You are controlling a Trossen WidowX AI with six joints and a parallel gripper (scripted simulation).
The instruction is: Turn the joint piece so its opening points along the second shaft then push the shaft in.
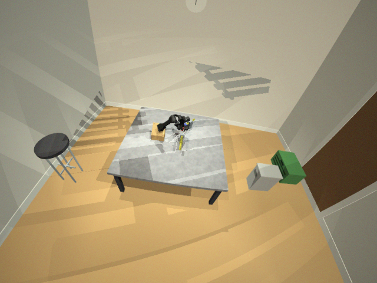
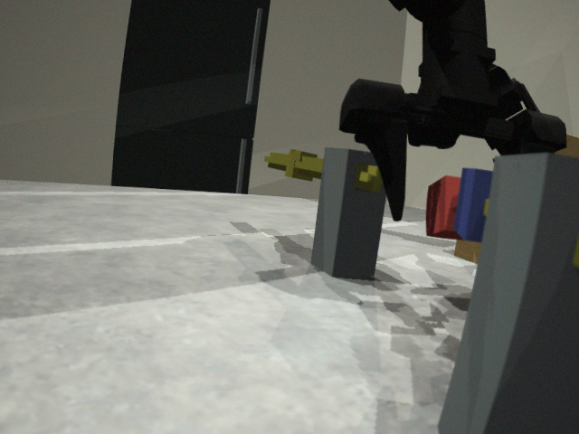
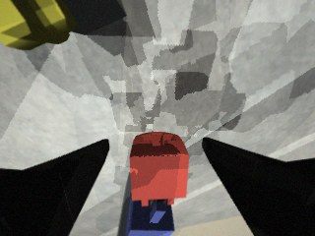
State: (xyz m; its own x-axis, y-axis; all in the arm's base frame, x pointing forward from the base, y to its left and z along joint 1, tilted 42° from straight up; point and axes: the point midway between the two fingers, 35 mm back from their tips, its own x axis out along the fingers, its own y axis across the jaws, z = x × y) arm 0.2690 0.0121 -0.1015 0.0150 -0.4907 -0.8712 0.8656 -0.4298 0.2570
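Now: gripper tip 1 cm short of the red square joint piece, 1 cm to the right of it and 2 cm below it.
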